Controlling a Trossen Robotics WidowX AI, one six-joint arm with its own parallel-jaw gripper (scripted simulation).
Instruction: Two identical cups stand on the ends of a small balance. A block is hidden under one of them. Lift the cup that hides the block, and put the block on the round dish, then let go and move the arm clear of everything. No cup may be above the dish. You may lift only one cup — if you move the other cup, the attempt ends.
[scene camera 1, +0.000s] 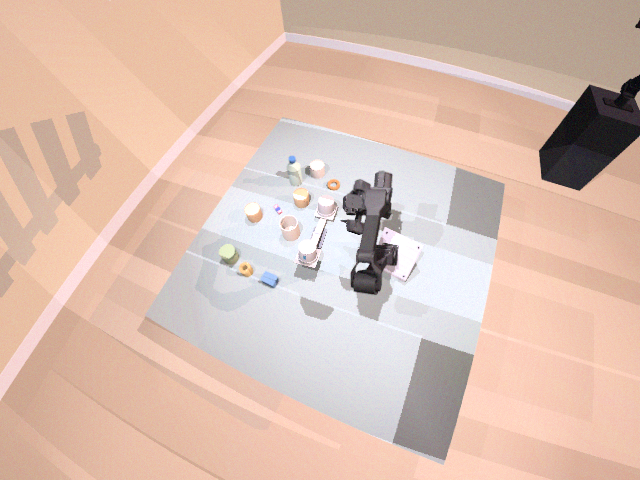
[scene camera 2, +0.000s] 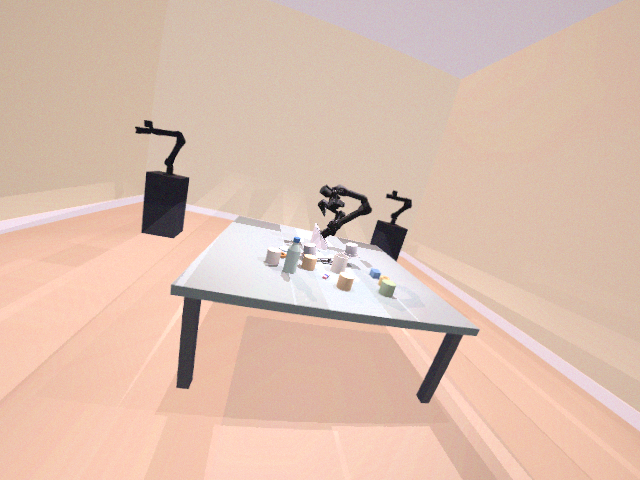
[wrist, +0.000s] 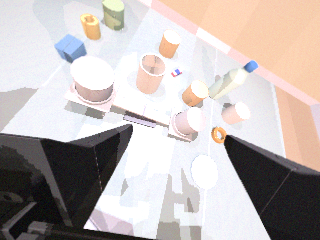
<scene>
The gripper is open, holding nothing. Also in view: a bottle and a balance.
The gripper shows as well in the wrist view.
</scene>
